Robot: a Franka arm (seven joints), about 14 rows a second.
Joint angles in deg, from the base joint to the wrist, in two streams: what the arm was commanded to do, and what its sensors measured. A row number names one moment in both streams.
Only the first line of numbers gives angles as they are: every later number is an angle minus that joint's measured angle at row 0.
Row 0, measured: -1.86, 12.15, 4.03, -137.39, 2.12, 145.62, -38.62
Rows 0 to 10, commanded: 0.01, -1.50, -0.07, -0.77, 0.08, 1.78, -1.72; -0.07, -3.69, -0.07, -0.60, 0.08, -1.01, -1.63; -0.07, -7.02, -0.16, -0.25, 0.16, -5.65, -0.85; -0.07, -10.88, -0.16, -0.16, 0.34, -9.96, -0.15; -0.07, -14.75, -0.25, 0.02, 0.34, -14.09, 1.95; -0.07, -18.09, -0.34, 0.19, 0.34, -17.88, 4.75; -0.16, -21.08, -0.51, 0.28, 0.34, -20.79, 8.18; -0.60, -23.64, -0.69, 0.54, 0.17, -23.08, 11.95; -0.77, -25.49, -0.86, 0.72, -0.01, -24.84, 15.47; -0.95, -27.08, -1.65, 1.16, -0.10, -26.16, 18.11; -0.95, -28.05, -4.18, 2.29, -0.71, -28.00, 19.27
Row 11, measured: -0.53, -25.40, -1.39, 1.95, -0.01, -25.50, 15.70
